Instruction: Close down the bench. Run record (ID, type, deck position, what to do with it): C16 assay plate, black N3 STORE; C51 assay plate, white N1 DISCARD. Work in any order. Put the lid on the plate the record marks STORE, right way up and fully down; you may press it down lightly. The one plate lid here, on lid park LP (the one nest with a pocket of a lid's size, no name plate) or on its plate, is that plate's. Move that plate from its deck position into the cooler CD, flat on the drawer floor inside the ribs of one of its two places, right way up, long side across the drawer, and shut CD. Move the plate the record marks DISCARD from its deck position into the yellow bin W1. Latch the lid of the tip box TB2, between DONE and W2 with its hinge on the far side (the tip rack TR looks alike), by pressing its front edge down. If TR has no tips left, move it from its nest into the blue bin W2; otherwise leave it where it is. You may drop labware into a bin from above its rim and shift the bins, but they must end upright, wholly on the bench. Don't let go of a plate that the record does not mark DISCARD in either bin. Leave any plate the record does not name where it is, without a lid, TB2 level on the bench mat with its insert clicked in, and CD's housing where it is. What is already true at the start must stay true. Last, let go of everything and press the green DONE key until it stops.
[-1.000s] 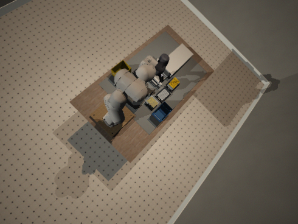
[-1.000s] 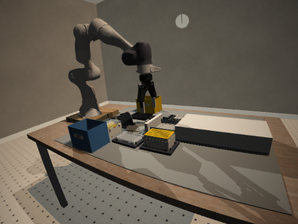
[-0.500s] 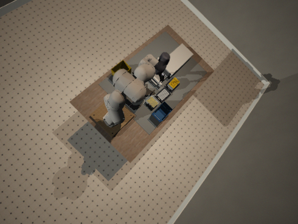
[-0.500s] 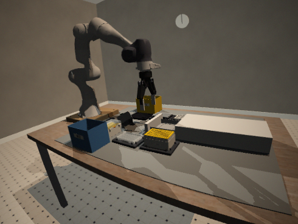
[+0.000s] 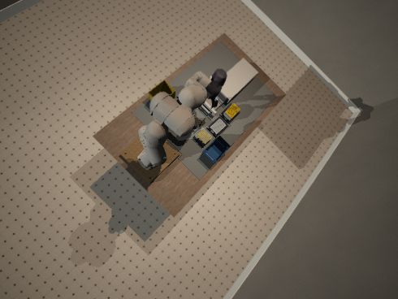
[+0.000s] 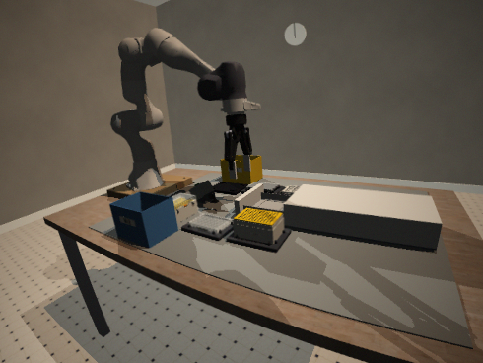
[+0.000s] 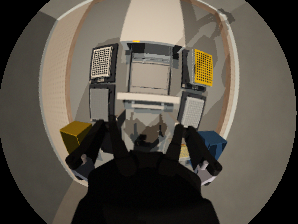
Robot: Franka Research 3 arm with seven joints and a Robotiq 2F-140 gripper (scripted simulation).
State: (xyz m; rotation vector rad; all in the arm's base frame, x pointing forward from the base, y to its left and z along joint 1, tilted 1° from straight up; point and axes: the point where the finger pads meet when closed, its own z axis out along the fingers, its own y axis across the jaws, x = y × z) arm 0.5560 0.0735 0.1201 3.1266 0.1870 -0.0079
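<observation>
Right now the grey plate lid is 30 mm behind my hand, 190 mm to the left of it and 130 mm below it. Also, from my hand: cooler drawer: 150 mm ahead, 10 mm to the left, 130 mm below; then tip rack TR: 180 mm ahead, 170 mm to the right, 100 mm below; then tip box lid: 170 mm behind, 190 mm to the right, 100 mm below.
</observation>
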